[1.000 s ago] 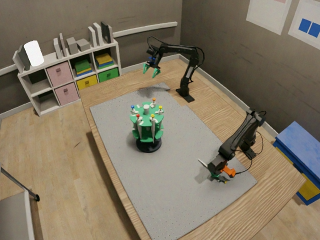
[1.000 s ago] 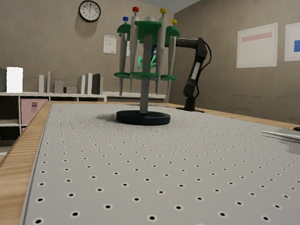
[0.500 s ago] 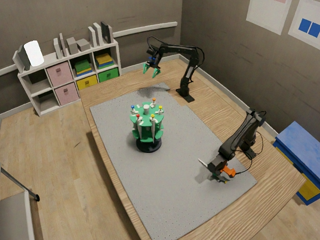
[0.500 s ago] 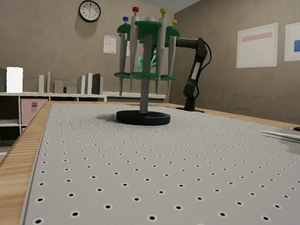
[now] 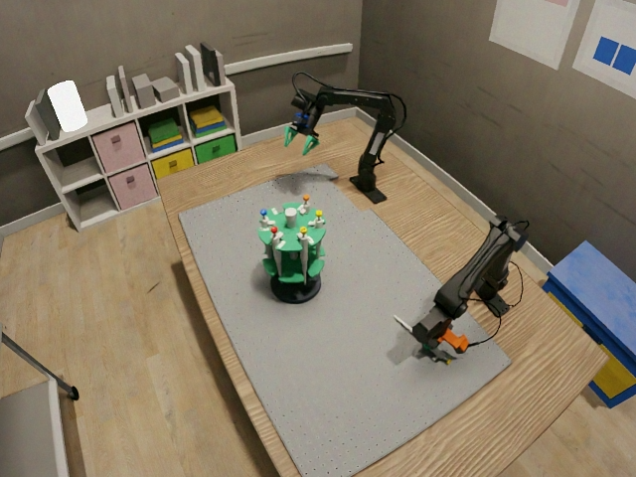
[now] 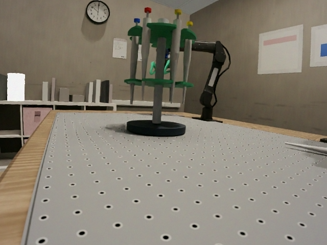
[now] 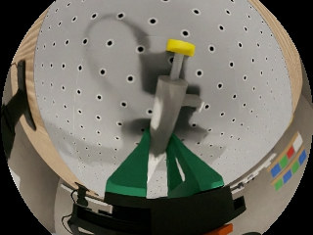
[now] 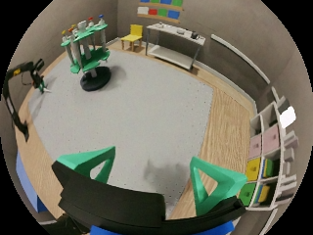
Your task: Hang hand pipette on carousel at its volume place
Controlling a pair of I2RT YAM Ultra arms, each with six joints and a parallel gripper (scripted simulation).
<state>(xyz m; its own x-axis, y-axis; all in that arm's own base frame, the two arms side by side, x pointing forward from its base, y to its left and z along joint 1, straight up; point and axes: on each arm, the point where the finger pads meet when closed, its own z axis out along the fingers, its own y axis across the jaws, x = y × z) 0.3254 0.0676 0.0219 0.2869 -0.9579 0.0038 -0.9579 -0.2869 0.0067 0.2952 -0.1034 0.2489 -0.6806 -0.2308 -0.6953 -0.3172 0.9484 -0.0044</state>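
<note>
My left hand is 2 cm to the left of the hand pipette and 2 cm short of it.
</note>
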